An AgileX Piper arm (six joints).
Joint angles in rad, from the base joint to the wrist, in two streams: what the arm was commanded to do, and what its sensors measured. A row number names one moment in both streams.
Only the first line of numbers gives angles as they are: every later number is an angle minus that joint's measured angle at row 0.
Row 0, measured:
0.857, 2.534, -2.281, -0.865, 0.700, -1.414
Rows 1 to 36, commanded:
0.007, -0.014, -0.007, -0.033, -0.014, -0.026
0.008, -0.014, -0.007, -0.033, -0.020, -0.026
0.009, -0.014, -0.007, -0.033, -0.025, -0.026
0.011, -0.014, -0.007, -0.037, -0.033, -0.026
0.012, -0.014, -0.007, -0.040, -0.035, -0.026
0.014, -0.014, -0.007, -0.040, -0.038, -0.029
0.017, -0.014, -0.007, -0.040, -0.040, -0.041
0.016, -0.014, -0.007, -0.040, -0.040, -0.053
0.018, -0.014, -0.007, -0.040, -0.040, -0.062
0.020, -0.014, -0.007, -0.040, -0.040, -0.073
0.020, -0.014, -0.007, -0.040, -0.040, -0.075
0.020, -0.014, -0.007, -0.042, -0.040, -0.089
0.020, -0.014, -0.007, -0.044, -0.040, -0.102
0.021, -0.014, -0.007, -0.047, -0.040, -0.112
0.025, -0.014, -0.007, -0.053, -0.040, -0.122
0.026, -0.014, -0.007, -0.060, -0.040, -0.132
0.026, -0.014, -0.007, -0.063, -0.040, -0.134
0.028, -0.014, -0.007, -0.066, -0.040, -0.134
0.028, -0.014, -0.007, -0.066, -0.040, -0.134
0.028, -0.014, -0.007, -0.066, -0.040, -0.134
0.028, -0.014, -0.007, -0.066, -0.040, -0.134
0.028, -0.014, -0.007, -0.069, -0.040, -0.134
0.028, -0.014, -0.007, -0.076, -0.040, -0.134
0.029, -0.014, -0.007, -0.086, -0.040, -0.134
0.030, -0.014, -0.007, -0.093, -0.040, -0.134
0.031, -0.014, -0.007, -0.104, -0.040, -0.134
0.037, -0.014, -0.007, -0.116, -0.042, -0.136
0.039, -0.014, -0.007, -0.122, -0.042, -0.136
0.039, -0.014, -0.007, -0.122, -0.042, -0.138
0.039, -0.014, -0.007, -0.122, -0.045, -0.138
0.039, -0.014, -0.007, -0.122, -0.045, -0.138
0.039, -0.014, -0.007, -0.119, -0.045, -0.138
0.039, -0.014, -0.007, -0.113, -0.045, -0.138
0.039, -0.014, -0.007, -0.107, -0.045, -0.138
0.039, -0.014, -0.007, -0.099, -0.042, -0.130
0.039, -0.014, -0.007, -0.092, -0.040, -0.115
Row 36, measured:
0.038, 0.000, 0.000, -0.101, -0.033, -0.131
